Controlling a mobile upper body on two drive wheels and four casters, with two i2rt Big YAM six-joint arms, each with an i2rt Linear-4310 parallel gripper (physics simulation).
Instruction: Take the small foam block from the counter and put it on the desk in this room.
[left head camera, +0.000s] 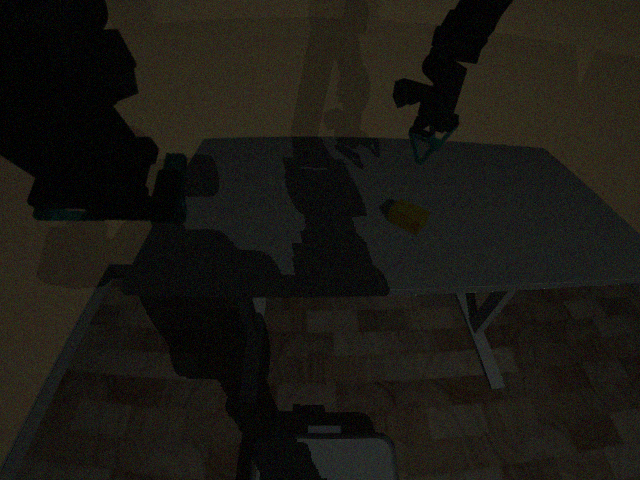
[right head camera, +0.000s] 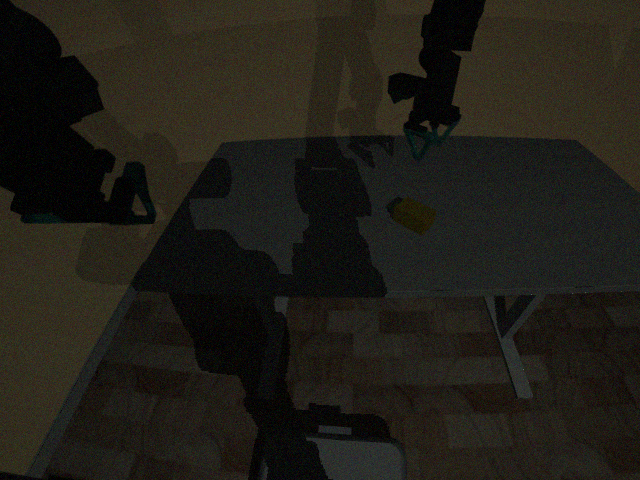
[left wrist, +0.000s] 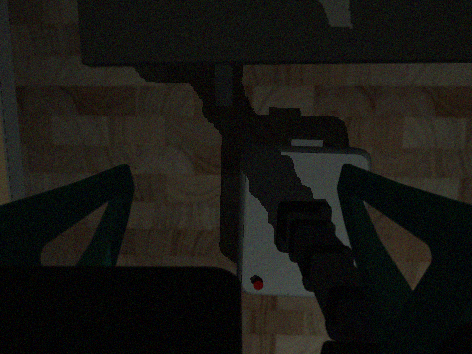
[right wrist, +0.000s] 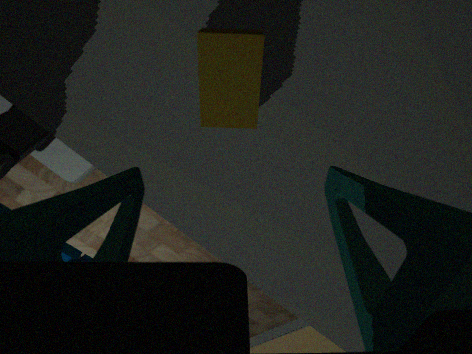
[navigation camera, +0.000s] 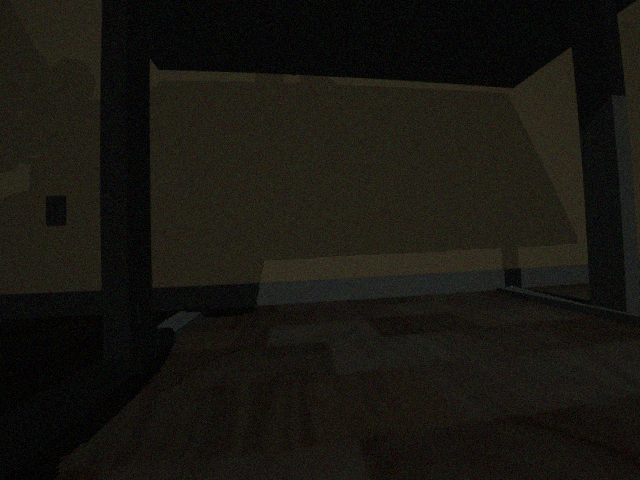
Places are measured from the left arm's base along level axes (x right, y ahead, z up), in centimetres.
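Pixels of known places: left gripper, between the fingertips: (left head camera: 144, 215) (right head camera: 121, 218) (left wrist: 235, 175); right gripper, between the fingertips: (left head camera: 426, 156) (right head camera: 427, 152) (right wrist: 234, 177).
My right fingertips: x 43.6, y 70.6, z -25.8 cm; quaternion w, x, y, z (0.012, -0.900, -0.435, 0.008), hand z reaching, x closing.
Behind a point stands the place of what it marks.
The yellow foam block (left head camera: 410, 215) @(y 68.0, x 42.6, z -41.5 cm) (right head camera: 414, 214) @(y 68.0, x 42.5, z -41.5 cm) (right wrist: 230, 80) @(y 70.7, x 42.8, z -41.5 cm) lies on the grey table top (left head camera: 496, 222) @(y 71.6, x 71.2, z -46.0 cm) (right head camera: 511, 217) @(y 73.2, x 71.5, z -46.0 cm) (right wrist: 400, 125) @(y 83.2, x 61.1, z -46.0 cm). I cannot tell whether this table is the counter or the desk. My right gripper (left head camera: 433, 147) @(y 70.6, x 43.6, z -25.8 cm) (right head camera: 428, 147) @(y 70.6, x 43.6, z -25.8 cm) (right wrist: 234, 177) @(y 70.6, x 43.6, z -25.8 cm) is open and empty above the table, beyond the block in the head views. In the right wrist view the block is ahead of the fingertips, apart from both. My left gripper (left head camera: 111, 218) (right head camera: 87, 219) (left wrist: 235, 175) @(y 33.7, x -1.1, z -14.1 cm) is open and empty near the table's left end.
My pale base (left head camera: 356, 454) @(y 24.4, x 33.8, z -115.0 cm) (right head camera: 364, 454) @(y 25.5, x 33.6, z -115.0 cm) (left wrist: 260, 250) @(y -11.1, x 5.9, z -115.0 cm) stands on the wooden floor before the table, with a red button (left wrist: 257, 284) @(y -24.4, x 5.1, z -111.8 cm) on it. White table legs (left head camera: 488, 361) (right head camera: 516, 366) stand below the top. A beige wall (navigation camera: 336, 170) @(y 128.5, x 39.2, z -86.3 cm) is behind. The scene is dark, with arm shadows.
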